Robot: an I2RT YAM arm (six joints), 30 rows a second.
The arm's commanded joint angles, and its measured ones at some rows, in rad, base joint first. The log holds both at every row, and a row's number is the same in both.
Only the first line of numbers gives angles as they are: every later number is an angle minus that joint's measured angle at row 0.
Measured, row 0:
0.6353 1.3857 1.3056 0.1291 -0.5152 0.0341
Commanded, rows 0 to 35:
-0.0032 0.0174 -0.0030 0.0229 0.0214 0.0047
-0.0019 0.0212 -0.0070 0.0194 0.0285 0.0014
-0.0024 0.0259 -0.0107 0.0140 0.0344 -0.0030
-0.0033 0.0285 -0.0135 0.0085 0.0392 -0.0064
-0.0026 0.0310 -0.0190 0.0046 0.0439 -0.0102
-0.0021 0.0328 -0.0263 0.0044 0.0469 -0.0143
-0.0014 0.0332 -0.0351 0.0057 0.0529 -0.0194
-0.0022 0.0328 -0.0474 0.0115 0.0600 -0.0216
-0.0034 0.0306 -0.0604 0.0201 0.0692 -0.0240
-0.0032 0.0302 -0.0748 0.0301 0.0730 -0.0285
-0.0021 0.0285 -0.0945 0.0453 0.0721 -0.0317
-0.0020 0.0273 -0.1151 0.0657 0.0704 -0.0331
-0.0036 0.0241 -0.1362 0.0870 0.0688 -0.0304
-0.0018 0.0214 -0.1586 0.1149 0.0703 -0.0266
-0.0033 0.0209 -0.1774 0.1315 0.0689 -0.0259
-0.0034 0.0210 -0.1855 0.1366 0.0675 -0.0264
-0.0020 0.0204 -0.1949 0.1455 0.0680 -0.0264
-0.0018 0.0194 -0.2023 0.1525 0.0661 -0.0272
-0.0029 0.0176 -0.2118 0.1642 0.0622 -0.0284
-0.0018 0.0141 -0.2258 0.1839 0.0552 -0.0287
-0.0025 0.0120 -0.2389 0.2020 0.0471 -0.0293
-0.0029 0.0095 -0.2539 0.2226 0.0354 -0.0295
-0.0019 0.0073 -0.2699 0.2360 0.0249 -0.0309
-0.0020 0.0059 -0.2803 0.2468 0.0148 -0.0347
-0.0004 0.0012 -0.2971 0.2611 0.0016 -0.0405
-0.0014 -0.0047 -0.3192 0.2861 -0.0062 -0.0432
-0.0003 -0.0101 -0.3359 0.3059 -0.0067 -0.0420
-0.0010 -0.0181 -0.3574 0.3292 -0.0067 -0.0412
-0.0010 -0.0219 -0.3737 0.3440 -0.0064 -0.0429
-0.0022 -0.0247 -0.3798 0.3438 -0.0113 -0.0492
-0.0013 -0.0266 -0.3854 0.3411 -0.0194 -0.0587
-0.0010 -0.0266 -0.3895 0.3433 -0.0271 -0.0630
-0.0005 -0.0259 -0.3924 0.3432 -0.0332 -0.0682
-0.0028 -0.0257 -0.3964 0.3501 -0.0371 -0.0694
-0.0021 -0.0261 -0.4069 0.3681 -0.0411 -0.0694
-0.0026 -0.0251 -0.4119 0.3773 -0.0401 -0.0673
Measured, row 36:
-0.0015 -0.0229 -0.3975 0.3056 -0.0122 -0.0560
